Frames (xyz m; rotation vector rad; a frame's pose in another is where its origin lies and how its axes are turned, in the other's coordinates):
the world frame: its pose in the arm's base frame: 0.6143 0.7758 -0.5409 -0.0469 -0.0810 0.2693
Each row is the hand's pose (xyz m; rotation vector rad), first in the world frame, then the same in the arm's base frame.
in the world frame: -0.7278 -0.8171 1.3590 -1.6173 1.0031 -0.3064
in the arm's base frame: 0.0135 -0.1575 0.8053 -1.7450 0.7109 -0.2112
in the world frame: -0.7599 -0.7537 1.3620 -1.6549 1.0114 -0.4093
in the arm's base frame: -0.0343 -0.1050 0.8023 -1.7738 0.7115 -0.3189
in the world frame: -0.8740 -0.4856 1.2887 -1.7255 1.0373 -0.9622
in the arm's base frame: -0.2083 0.1200 0.7056 -1.7949 0.7132 -0.8807
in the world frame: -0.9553 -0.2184 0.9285 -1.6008 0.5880 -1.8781
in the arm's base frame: -0.3259 0.3428 0.3257 -1.5402 0.2794 -1.7560
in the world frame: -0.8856 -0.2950 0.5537 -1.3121 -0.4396 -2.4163
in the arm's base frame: -0.2064 0.2744 -0.0380 -1.0973 -0.6542 -2.2507
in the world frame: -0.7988 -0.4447 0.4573 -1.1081 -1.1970 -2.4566
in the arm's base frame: -0.0752 0.1501 -0.1190 -0.8041 -1.3366 -2.2970
